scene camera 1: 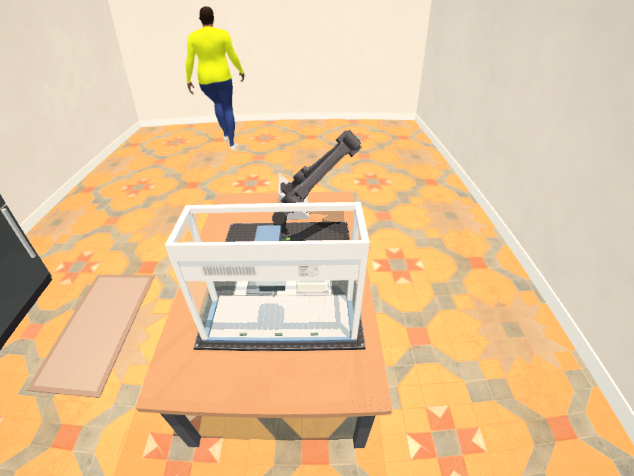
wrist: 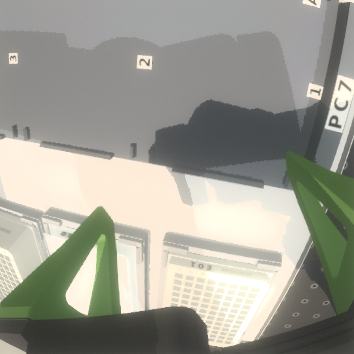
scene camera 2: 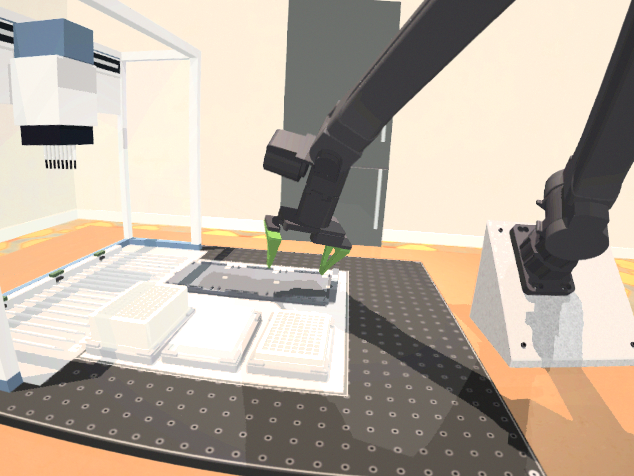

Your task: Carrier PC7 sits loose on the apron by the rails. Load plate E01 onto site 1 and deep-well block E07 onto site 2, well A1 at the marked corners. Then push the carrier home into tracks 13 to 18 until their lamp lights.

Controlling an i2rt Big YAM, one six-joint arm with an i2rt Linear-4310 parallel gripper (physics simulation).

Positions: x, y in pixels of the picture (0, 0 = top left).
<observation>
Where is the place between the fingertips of my gripper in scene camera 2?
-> At 295, 270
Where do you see a grey carrier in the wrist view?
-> At 224, 97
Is my gripper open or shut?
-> Open.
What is my gripper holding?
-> Nothing.
</observation>
